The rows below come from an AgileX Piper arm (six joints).
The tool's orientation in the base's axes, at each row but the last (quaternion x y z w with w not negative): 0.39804 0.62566 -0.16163 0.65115; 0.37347 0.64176 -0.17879 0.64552; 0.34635 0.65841 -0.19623 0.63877; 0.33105 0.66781 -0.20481 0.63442; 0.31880 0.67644 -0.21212 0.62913
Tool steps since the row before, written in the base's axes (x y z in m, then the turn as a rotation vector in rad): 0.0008 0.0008 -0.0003 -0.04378 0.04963 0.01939; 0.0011 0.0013 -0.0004 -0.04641 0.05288 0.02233; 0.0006 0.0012 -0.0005 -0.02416 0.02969 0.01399; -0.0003 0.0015 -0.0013 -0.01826 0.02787 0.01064; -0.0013 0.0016 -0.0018 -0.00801 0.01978 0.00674
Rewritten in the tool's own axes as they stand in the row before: 0.0006 0.0010 0.0000 -0.01124 0.00642 -0.06774; 0.0008 0.0015 -0.0001 -0.01356 0.00743 -0.07218; 0.0008 0.0012 -0.0004 -0.00892 0.00578 -0.03934; 0.0015 0.0006 -0.0011 -0.00582 0.00816 -0.03351; 0.0020 0.0000 -0.0018 -0.00336 0.00916 -0.02014
